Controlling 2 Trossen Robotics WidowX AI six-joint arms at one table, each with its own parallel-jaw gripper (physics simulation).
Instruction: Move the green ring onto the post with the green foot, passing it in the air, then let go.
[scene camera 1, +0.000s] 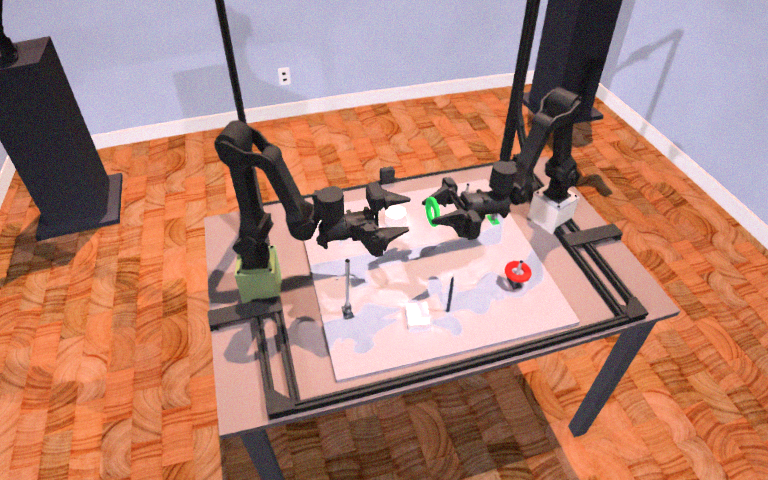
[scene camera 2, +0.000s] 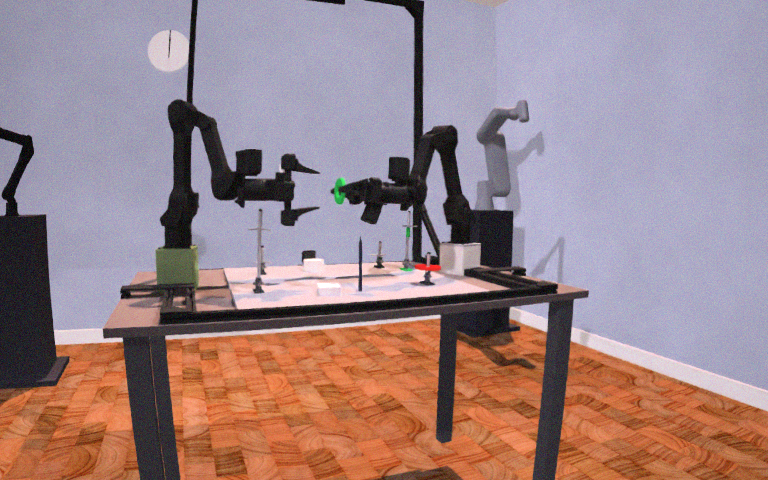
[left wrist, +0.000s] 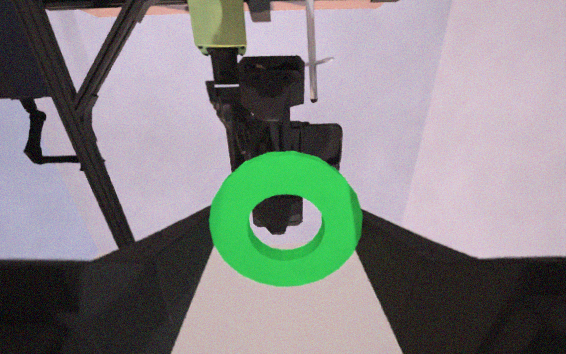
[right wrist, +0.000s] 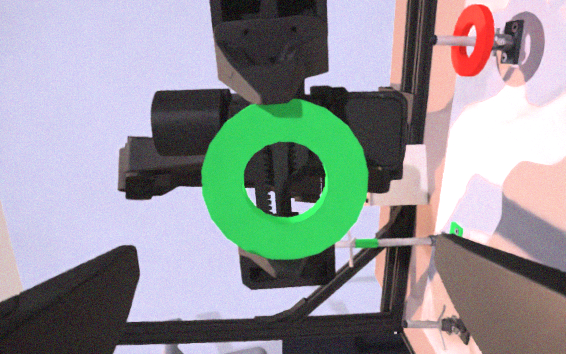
I see my left gripper (scene camera 1: 426, 212), my right gripper (scene camera 1: 410, 214), a green ring (right wrist: 256, 126) and a red ring (right wrist: 465, 66).
The green ring is seen too in the left wrist view (left wrist: 288, 172). My left gripper is seen too in scene camera 2 (scene camera 2: 334, 190), in the left wrist view (left wrist: 284, 212) and in the right wrist view (right wrist: 280, 193). My right gripper also shows in scene camera 2 (scene camera 2: 319, 190), in the left wrist view (left wrist: 275, 182) and in the right wrist view (right wrist: 289, 254). The left wrist view misses the red ring: it is out of frame.
